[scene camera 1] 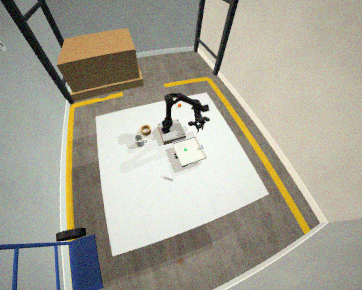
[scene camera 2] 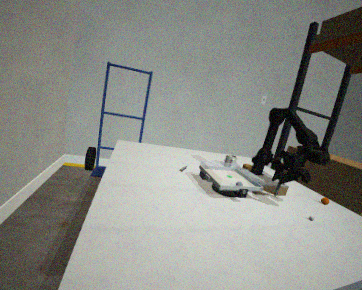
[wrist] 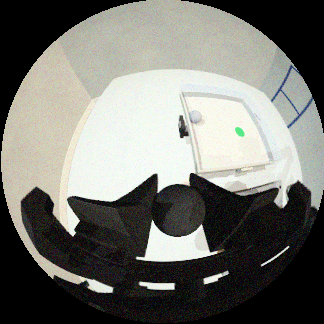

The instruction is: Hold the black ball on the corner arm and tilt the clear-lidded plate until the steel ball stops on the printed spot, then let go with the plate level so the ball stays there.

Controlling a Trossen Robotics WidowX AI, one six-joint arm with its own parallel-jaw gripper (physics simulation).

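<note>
The clear-lidded plate (scene camera 1: 193, 157) (scene camera 2: 215, 175) (wrist: 225, 155) stands over the white table beside the arm's base; its exact tilt is hard to tell. The green printed spot (scene camera 1: 185, 149) (scene camera 2: 229, 176) (wrist: 240, 132) shows on its floor. The steel ball (scene camera 2: 238, 184) (wrist: 195, 116) is off the spot, close to the plate's left wall in the wrist view. My gripper (scene camera 1: 199, 124) (scene camera 2: 278, 180) (wrist: 173, 176) is shut on the black ball (wrist: 177, 215), which sits between the two fingers. The ball hides most of the corner arm beneath it.
A grey mug (scene camera 1: 139, 142) (scene camera 2: 230, 159) and a brown ring (scene camera 1: 145, 134) stand beside the arm's base. A small marker (scene camera 1: 167, 177) (scene camera 2: 183, 168) lies beyond the plate. An orange ball (scene camera 1: 179, 105) (scene camera 2: 325, 201) and a small grey ball (scene camera 2: 311, 218) lie on the table.
</note>
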